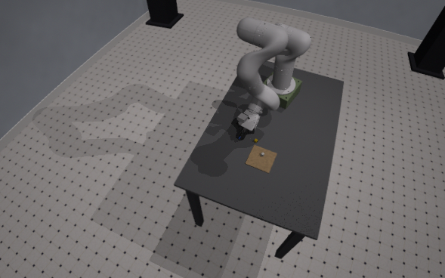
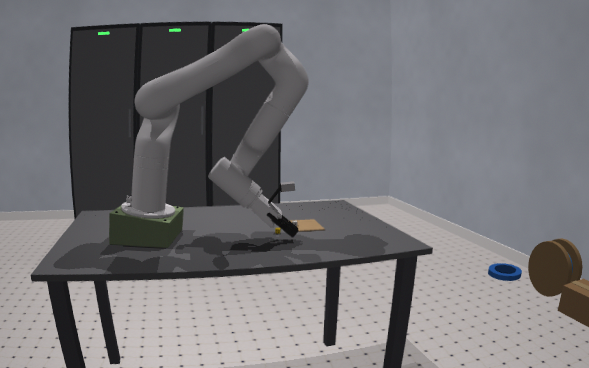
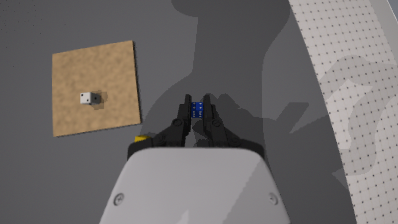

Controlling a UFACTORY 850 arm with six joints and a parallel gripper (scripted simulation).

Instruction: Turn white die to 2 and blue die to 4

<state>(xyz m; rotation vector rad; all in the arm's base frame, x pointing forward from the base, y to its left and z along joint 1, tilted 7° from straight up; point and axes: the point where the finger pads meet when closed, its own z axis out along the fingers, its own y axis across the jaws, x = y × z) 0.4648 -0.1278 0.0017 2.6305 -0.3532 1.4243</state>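
Now: hand 9 cm to the right of the yellow die, 3 cm above it and 2 cm past it. The rest, counted from my hand: blue die (2 cm below, 1 cm ahead); then white die (15 cm to the left, 6 cm ahead, 2 cm below); then tan mat (15 cm to the left, 9 cm ahead, 3 cm below).
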